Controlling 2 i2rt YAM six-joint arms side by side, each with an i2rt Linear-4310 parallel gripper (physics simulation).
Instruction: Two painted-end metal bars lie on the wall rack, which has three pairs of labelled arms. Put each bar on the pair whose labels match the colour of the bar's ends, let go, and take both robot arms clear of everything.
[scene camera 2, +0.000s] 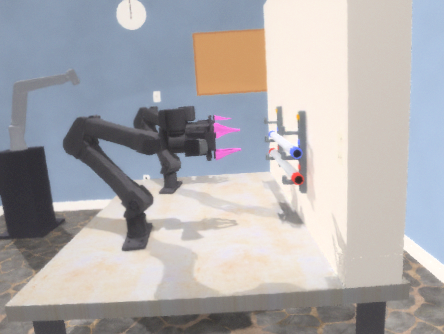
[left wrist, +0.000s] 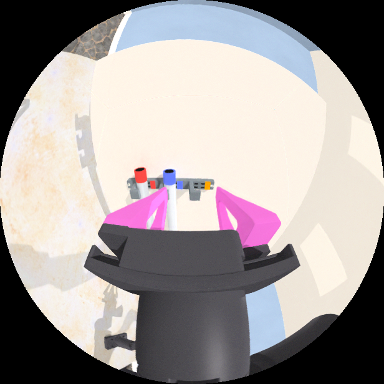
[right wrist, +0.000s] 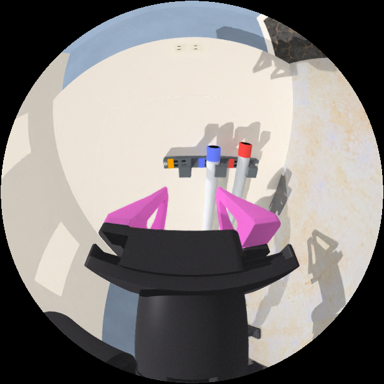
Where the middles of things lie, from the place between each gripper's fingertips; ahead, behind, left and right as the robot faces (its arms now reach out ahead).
My right gripper is now 150 mm short of the blue-ended bar (right wrist: 212, 151), 250 mm to the right of it and 50 mm above it.
My left gripper is now 30 cm to the left of the blue-ended bar, 18 cm short of it and 5 cm above it.
